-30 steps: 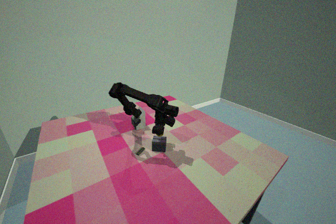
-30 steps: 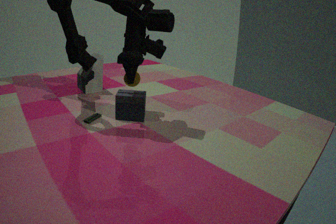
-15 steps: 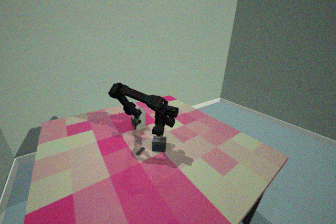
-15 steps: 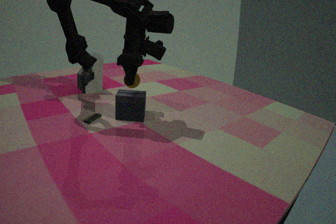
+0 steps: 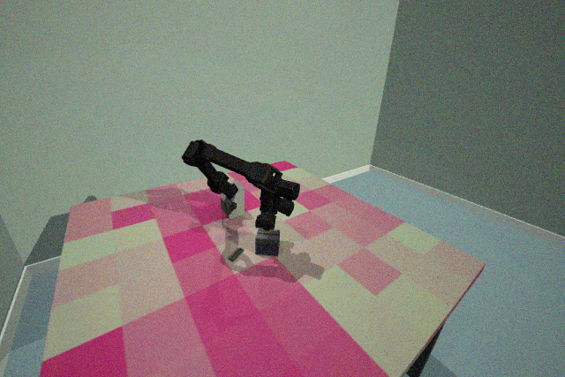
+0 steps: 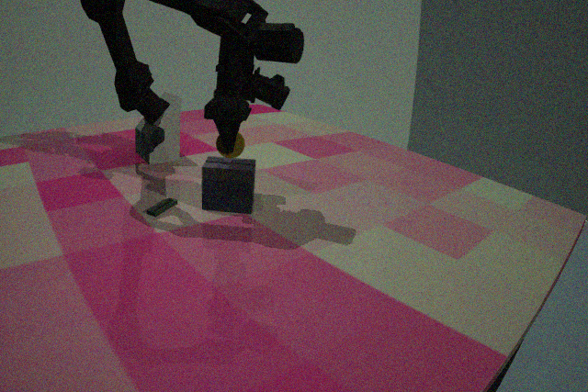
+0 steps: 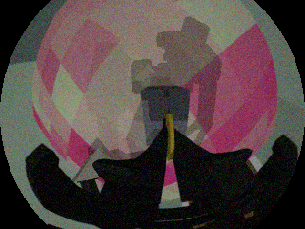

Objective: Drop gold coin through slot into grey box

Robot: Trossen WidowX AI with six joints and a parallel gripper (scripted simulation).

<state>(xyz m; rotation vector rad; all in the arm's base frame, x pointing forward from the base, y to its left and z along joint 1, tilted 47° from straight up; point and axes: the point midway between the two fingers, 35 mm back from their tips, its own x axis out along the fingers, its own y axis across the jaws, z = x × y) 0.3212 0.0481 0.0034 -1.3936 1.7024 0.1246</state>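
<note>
Right now my gripper tip is 1 cm below the gold coin.
</note>
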